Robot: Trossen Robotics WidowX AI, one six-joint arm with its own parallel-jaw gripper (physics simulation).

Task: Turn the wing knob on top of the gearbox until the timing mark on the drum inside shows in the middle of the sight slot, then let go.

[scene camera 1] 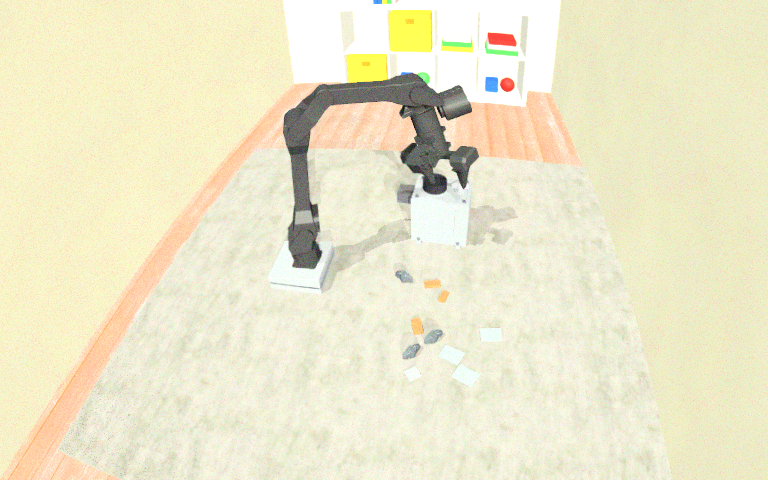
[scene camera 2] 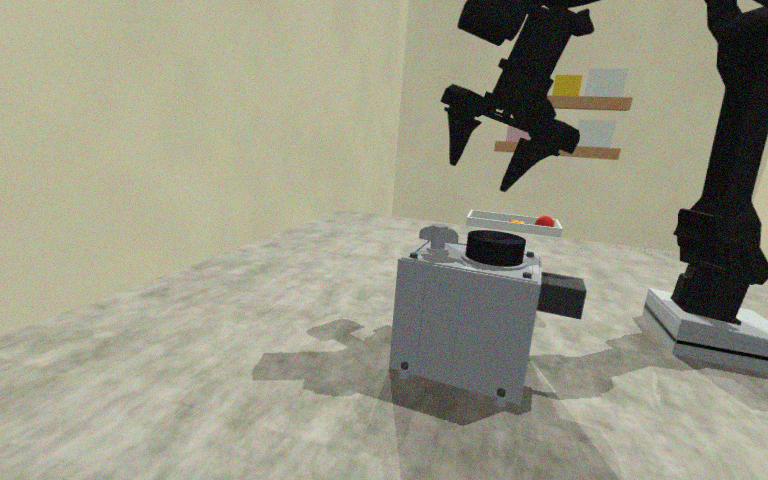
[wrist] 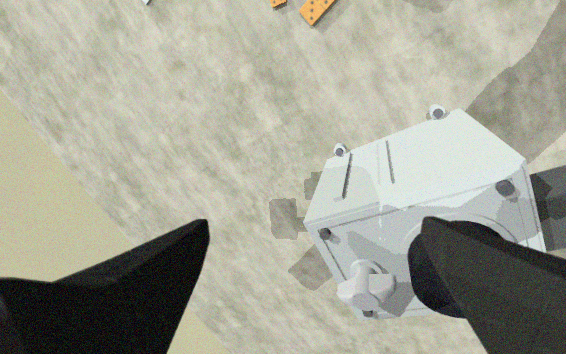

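The pale gearbox stands upright on the mat. Its small light-grey wing knob sits near one corner of the top, beside a wide black round cap; the knob is hard to make out in scene camera 1. My gripper is open and empty, above the gearbox and apart from the knob. In the wrist view the knob shows between the fingers' directions, nearer the right finger, which covers part of the cap. I cannot make out the sight slot or timing mark.
A dark block juts from the gearbox's side. Orange dominoes, grey stones and pale tiles lie on the mat. A white tray holding a red ball stands beyond the gearbox.
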